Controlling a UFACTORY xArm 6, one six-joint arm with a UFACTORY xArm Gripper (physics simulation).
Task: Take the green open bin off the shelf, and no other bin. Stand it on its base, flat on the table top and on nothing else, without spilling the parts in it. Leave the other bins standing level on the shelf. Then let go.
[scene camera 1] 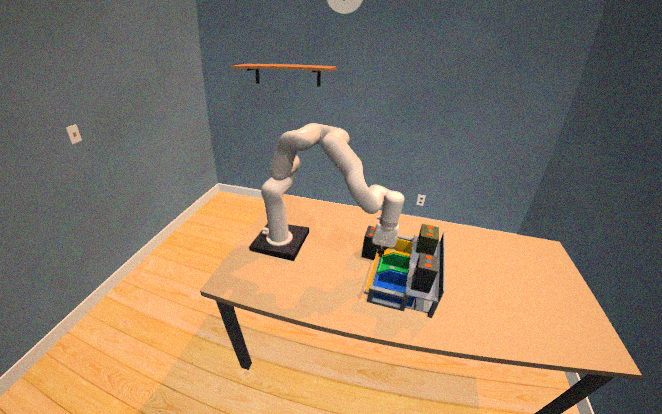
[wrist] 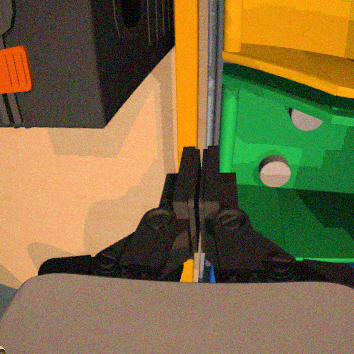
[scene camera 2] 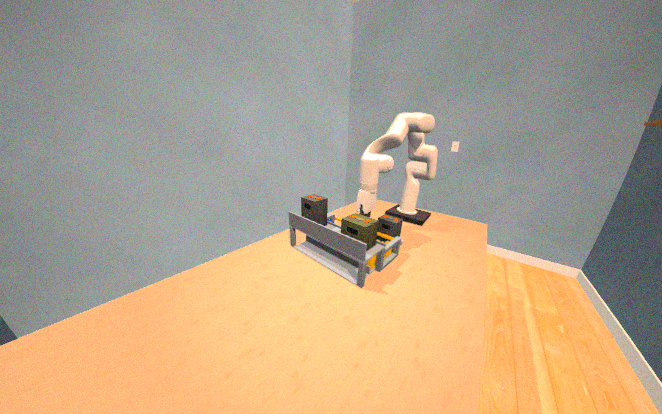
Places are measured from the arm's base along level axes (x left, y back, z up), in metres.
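Pixels of known places: gripper, between the fingertips: [scene camera 1: 380, 254] [wrist: 202, 171]; arm's base, origin of its link: [scene camera 1: 279, 238] [scene camera 2: 406, 211].
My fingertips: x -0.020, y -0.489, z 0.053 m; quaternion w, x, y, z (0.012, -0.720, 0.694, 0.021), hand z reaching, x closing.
For each thing: its top centre in the pictures, then the offset to it from my fingertips.
- green open bin, centre of its top: [scene camera 1: 399, 262] dx -0.021, dy -0.091, dz -0.002 m
- yellow bin, centre of its top: [scene camera 1: 402, 246] dx +0.091, dy -0.096, dz -0.002 m
- blue bin, centre of its top: [scene camera 1: 396, 280] dx -0.133, dy -0.088, dz -0.002 m
- yellow bar, centre of its top: [wrist: 186, 174] [scene camera 1: 376, 259] dx -0.016, dy +0.011, dz -0.018 m
- black case, centre of its top: [scene camera 2: 390, 217] [scene camera 1: 373, 231] dx +0.093, dy +0.052, dz +0.049 m
- olive case, centre of its top: [scene camera 2: 360, 218] [scene camera 1: 430, 230] dx +0.088, dy -0.196, dz +0.116 m
- dark case, centre of its top: [scene camera 1: 428, 261] [scene camera 2: 314, 197] dx -0.143, dy -0.181, dz +0.141 m
The green open bin [scene camera 1: 396, 262] [wrist: 320, 150] sits level on the grey shelf [scene camera 1: 387, 291] [scene camera 2: 327, 236] [wrist: 213, 75], between a yellow bin [scene camera 1: 404, 245] [wrist: 295, 25] and a blue bin [scene camera 1: 391, 282]. Round light grey parts lie in the green bin. My gripper [scene camera 1: 380, 253] [scene camera 2: 365, 214] [wrist: 202, 171] is shut and empty. It points down at the shelf's front rail, with its fingertips close beside the green bin's front edge in the wrist view. Whether they touch the bin or the rail cannot be told. The green bin is hidden in scene camera 2.
A yellow bar [scene camera 1: 371, 275] [wrist: 186, 75] runs along the shelf's front. A black case [scene camera 1: 369, 245] [scene camera 2: 390, 227] [wrist: 55, 65] stands on the table before the yellow bin. An olive case [scene camera 1: 428, 240] [scene camera 2: 361, 231] and a dark case [scene camera 1: 425, 275] [scene camera 2: 314, 211] stand at the shelf's back.
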